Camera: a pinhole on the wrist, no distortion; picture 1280 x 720 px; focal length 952.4 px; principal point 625.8 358.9 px. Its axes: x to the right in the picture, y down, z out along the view. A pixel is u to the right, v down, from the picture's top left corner.
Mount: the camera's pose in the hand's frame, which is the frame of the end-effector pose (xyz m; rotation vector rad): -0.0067 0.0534 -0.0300 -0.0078 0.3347 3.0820
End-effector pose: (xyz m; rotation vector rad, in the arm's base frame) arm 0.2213 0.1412 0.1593 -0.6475 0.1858 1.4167
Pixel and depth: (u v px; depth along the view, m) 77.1 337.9 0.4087
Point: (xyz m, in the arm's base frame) 0.0334 0.5308 0.3057
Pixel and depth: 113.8 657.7 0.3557
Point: 0.1527 0.4730 0.3473
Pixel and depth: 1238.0 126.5 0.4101
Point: -0.1502 0.0979 0.4962
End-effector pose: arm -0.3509 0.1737 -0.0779 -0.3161 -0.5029 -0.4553
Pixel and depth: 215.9 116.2 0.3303
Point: -0.2516 0.4075 0.1887
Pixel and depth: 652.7 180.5 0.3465
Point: -0.3824 0.4586 0.1255
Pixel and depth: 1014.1 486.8 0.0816
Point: -0.3724 0.2604 -0.0671
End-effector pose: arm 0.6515 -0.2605 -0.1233 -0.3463 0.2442 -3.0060
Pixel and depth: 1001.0 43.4 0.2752
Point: 0.8281 -0.4809 0.0271
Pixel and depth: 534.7 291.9 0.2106
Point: 0.6881 -0.3977 0.0265
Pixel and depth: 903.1 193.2 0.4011
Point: 0.8675 -0.5048 0.1465
